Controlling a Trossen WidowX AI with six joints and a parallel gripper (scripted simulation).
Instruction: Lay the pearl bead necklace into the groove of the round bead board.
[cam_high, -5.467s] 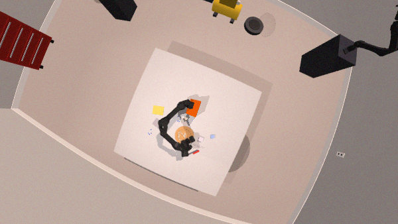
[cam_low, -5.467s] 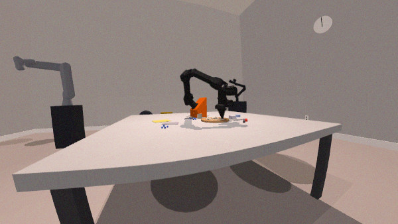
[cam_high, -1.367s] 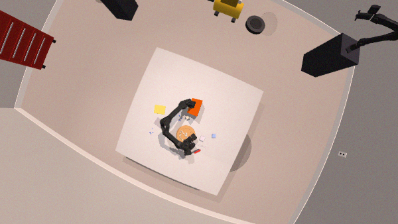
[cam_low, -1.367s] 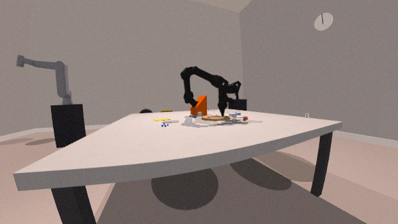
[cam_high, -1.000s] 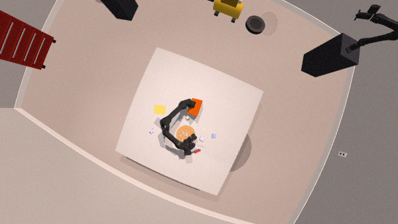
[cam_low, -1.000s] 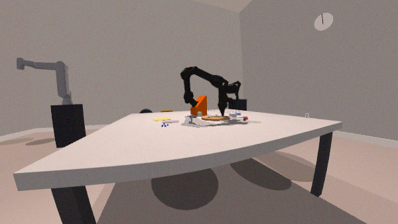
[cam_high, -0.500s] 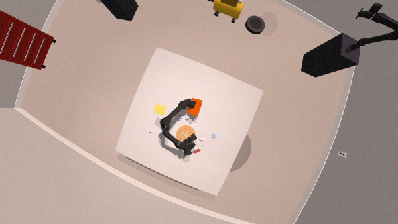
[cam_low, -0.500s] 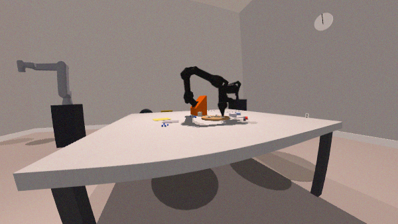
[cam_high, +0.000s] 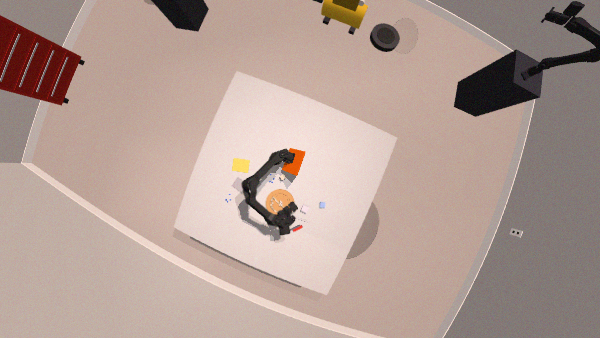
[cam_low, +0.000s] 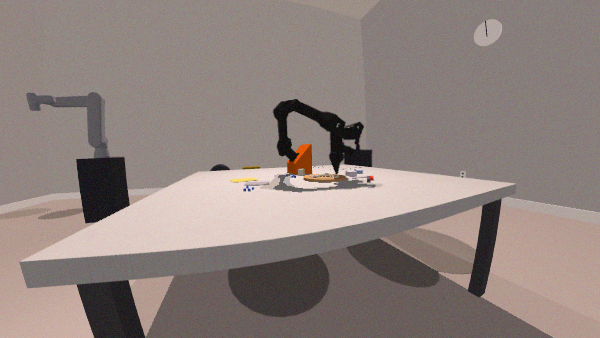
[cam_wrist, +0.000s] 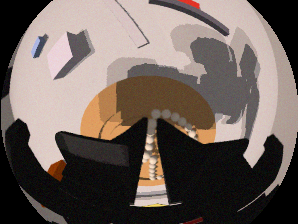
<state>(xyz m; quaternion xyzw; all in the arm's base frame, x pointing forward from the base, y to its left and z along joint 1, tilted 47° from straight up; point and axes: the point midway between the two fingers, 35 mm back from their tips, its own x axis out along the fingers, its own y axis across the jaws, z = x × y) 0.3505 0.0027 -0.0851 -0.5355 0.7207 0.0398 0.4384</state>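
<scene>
Right now my gripper tip is 30 mm past the round tan bead board, 50 mm to the left of it and 10 mm above it. Also, from my gripper tip: tool: 110 mm ahead, 110 mm to the left, 20 mm below; white square: 50 mm behind, 130 mm to the left, 10 mm below; pale blue cube: 110 mm behind, 240 mm to the left, 10 mm below.
</scene>
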